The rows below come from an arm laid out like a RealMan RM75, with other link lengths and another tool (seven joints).
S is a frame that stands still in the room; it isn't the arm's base.
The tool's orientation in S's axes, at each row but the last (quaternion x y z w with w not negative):
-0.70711, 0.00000, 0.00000, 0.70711
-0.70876, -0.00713, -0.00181, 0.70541
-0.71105, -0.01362, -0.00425, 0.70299
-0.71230, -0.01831, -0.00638, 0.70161
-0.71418, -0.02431, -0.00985, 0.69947
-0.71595, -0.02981, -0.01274, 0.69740
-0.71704, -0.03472, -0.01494, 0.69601
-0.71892, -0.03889, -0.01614, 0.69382
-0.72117, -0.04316, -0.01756, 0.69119
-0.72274, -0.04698, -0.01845, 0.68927
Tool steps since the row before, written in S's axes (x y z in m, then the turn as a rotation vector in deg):
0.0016, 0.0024, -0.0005, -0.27, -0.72, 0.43
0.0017, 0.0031, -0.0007, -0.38, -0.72, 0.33
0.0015, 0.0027, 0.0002, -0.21, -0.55, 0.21
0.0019, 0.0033, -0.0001, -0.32, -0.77, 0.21
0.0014, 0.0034, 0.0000, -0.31, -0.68, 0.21
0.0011, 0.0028, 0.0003, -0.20, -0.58, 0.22
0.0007, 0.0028, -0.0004, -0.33, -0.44, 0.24
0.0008, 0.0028, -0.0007, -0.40, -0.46, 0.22
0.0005, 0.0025, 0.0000, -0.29, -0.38, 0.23
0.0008, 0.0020, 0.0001, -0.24, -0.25, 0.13
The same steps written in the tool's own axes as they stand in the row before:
0.0016, 0.0005, 0.0024, -0.27, -0.43, -0.72
0.0017, 0.0007, 0.0031, -0.38, -0.33, -0.72
0.0015, -0.0002, 0.0027, -0.21, -0.21, -0.55
0.0020, 0.0001, 0.0033, -0.33, -0.21, -0.77
0.0015, 0.0000, 0.0034, -0.31, -0.21, -0.68
0.0012, -0.0003, 0.0028, -0.20, -0.22, -0.58
0.0008, 0.0004, 0.0028, -0.33, -0.25, -0.44
0.0008, 0.0007, 0.0028, -0.40, -0.23, -0.46
0.0006, -0.0001, 0.0025, -0.28, -0.24, -0.38
0.0009, -0.0001, 0.0020, -0.24, -0.14, -0.25

